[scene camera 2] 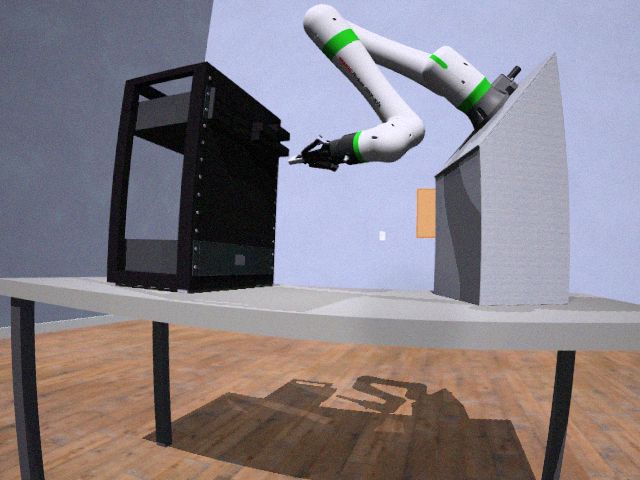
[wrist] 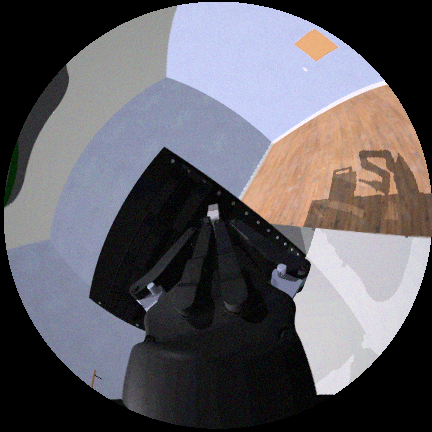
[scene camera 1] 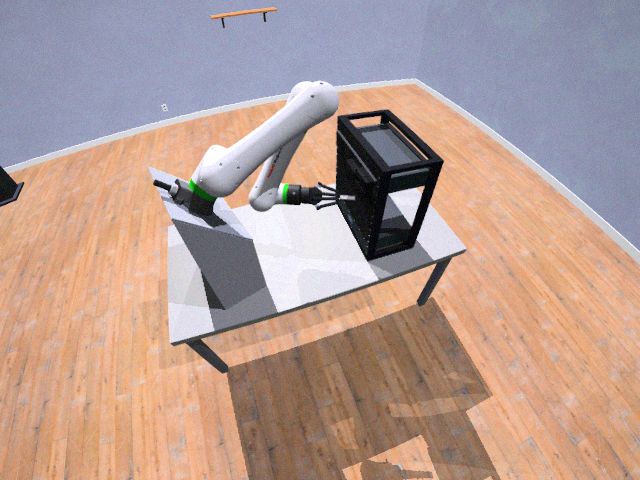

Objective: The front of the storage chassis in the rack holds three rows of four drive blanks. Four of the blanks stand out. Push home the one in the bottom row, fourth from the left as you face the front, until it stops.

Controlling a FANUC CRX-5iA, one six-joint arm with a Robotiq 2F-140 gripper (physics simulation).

Labels:
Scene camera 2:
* my gripper: 290, 160
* black rack: 231, 144
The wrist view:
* my gripper: 214, 211
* black rack: 171, 195
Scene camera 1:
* my gripper: 354, 198
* black rack: 373, 161

